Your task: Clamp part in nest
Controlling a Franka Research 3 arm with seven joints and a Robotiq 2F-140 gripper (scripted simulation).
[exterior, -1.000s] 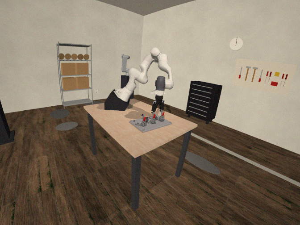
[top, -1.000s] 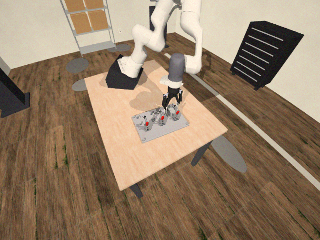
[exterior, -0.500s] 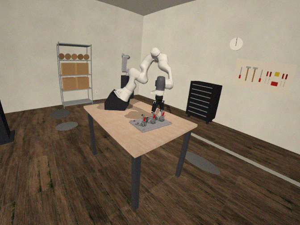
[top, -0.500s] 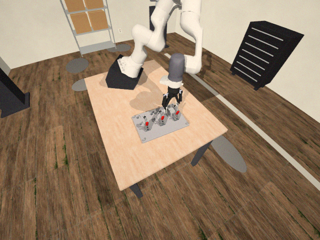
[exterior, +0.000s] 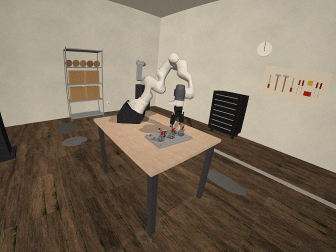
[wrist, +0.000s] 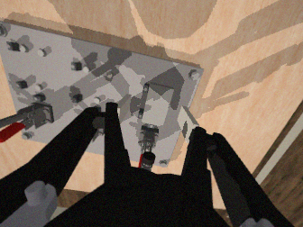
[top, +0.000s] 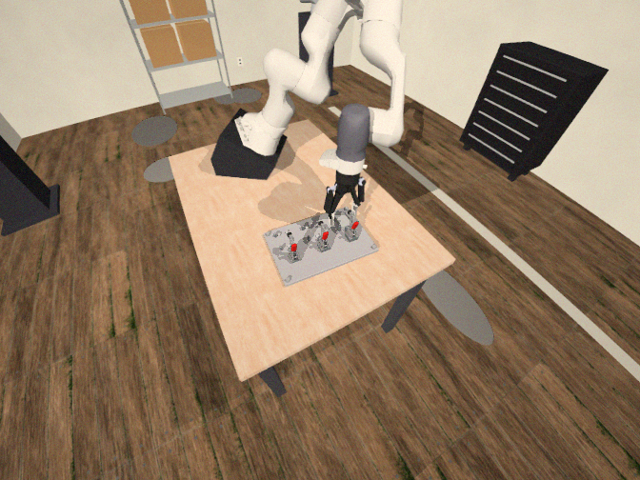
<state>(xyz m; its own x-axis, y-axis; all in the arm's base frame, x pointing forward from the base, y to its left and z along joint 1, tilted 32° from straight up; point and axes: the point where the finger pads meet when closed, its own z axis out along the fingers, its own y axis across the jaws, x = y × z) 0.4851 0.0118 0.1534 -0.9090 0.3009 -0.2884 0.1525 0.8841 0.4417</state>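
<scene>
Now: the grey block 3 cm below my hand. Also, from my hand: plate (2 cm ahead, 11 cm to the right, 6 cm below).
</scene>
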